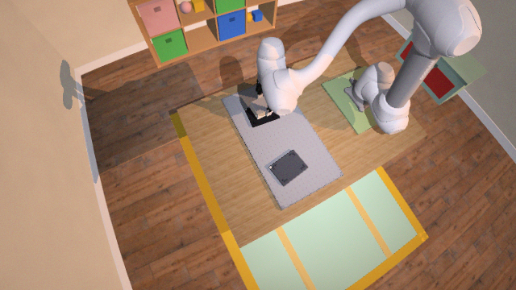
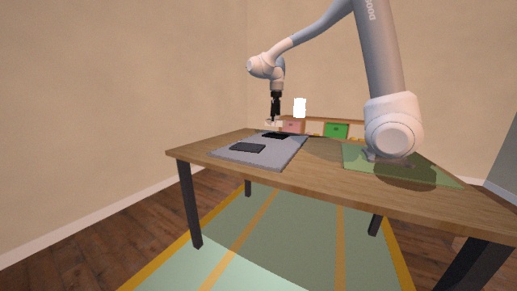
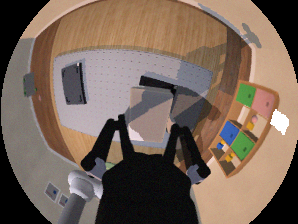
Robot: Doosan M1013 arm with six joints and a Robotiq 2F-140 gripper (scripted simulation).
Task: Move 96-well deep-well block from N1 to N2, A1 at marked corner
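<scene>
The dark nest N2 lies 3 cm ahead of my hand, 32 cm to the left of it and 10 cm below it. From my hand the other things lie so: white deep-well block (1 cm below); nest n1 (1 cm to the right, 10 cm below).
</scene>
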